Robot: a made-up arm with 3 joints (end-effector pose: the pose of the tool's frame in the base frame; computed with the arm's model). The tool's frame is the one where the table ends. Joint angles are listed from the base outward.
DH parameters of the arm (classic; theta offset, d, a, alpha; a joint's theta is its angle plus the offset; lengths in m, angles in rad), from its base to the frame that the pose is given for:
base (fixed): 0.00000 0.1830 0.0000 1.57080
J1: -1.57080 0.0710 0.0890 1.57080
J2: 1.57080 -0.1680 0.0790 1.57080
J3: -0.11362 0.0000 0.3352 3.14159
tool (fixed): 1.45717 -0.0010 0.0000 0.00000
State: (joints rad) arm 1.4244 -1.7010 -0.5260
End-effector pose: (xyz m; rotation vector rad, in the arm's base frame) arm 0.4829 -0.0248 0.4838 1.1303 -1.4582 1.5614
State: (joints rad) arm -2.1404 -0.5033 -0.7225
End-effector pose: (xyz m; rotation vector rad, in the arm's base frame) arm -0.4238 -0.3366 -0.0405 0.9914 1.8106 -0.0964
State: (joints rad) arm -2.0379 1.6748 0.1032
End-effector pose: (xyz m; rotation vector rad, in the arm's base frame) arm 0.2112 -0.0290 -0.1156 -1.0667 1.4003 1.5648
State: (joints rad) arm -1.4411 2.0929 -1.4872
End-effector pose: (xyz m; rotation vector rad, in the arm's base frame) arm 0.0366 -0.0375 -0.3195 0.7501 -2.0090 -1.9843
